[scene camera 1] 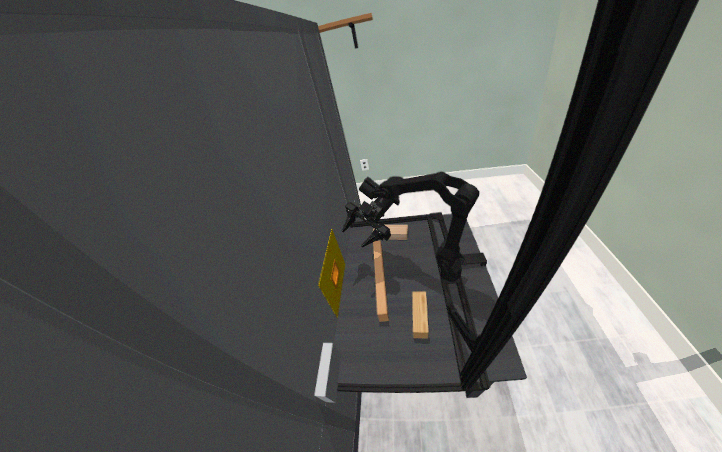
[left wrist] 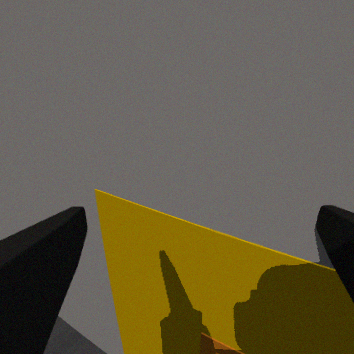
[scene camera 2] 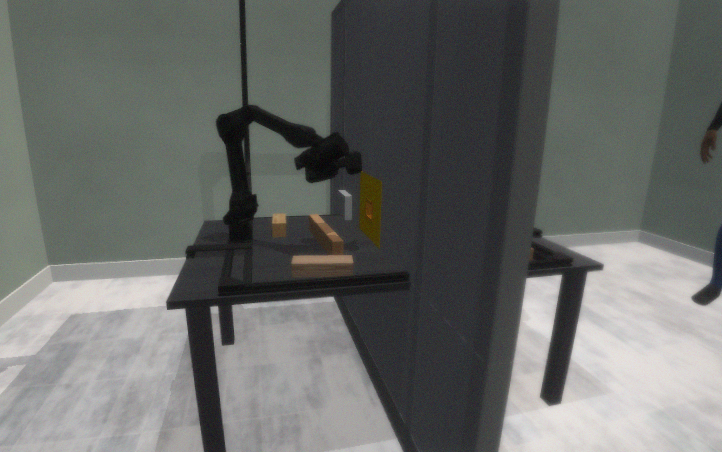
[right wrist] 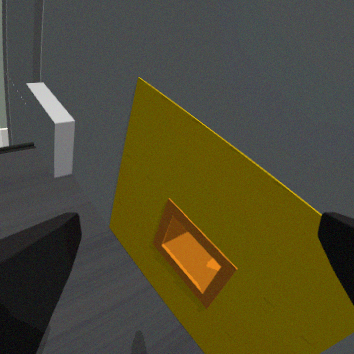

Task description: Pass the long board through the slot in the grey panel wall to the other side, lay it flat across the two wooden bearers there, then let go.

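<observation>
A long narrow wooden piece lies on the table on the right arm's side of the grey panel wall. Shorter wooden blocks lie near it; I cannot tell which pieces are bearers. The slot is an orange-lined opening; its corner shows in the left wrist view. My right gripper is open and empty, above the table near the wall. My left gripper is open and empty, facing the wall's other side.
A yellow plate surrounds the slot. A white block sticks out beside it. A dark upright post stands behind the right arm. Part of another table shows beyond the wall.
</observation>
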